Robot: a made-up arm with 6 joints.
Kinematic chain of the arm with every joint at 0, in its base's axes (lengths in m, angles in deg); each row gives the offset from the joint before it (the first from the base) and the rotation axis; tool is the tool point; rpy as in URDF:
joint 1: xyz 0.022 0 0.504 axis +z
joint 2: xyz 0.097 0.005 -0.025 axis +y
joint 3: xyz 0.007 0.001 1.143 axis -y
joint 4: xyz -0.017 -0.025 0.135 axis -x
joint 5: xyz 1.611 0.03 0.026 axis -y
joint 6: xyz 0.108 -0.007 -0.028 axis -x
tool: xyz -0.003 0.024 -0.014 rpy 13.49 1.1 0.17
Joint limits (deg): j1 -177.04..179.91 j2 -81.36..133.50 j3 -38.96..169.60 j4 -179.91..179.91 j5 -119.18..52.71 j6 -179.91..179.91
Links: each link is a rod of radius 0.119 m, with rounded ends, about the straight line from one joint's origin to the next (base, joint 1, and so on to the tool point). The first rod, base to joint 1, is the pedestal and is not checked.
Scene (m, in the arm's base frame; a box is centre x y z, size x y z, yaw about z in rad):
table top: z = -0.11
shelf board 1: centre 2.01 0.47 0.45 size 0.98 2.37 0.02 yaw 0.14
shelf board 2: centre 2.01 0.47 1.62 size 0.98 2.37 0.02 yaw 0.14
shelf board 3: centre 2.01 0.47 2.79 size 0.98 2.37 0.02 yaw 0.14
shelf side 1: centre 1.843 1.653 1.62 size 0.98 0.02 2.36 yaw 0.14
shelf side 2: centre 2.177 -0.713 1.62 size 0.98 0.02 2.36 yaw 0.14
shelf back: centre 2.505 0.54 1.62 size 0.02 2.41 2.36 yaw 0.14
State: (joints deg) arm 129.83 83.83 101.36 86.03 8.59 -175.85
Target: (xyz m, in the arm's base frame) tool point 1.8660 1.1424 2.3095
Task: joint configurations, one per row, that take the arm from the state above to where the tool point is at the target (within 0.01 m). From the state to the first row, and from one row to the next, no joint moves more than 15 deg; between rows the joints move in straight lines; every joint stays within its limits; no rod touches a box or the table.
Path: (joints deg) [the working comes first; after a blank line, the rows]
Joints at the target: 31.86 31.22 56.81 86.70 1.37 -176.17
Straight joint move there: touches shelf side 1.

1: 118.08 69.87 87.81 86.21 7.59 -175.77
2: 106.33 55.90 74.25 86.40 6.59 -175.69
3: 94.59 41.94 60.70 86.58 5.59 -175.61
4: 82.84 27.98 47.15 86.77 4.59 -175.53
5: 71.09 14.01 33.59 86.95 3.59 -175.46
6: 59.34 0.05 20.04 87.14 2.59 -175.38
7: 47.59 -13.91 6.49 87.32 1.59 -175.30
8: 43.66 -2.63 19.07 87.17 1.54 -175.52
9: 39.72 8.65 31.65 87.01 1.48 -175.73
10: 35.79 19.93 44.23 86.85 1.42 -175.95
11: 31.86 31.22 56.81 86.70 1.37 -176.17

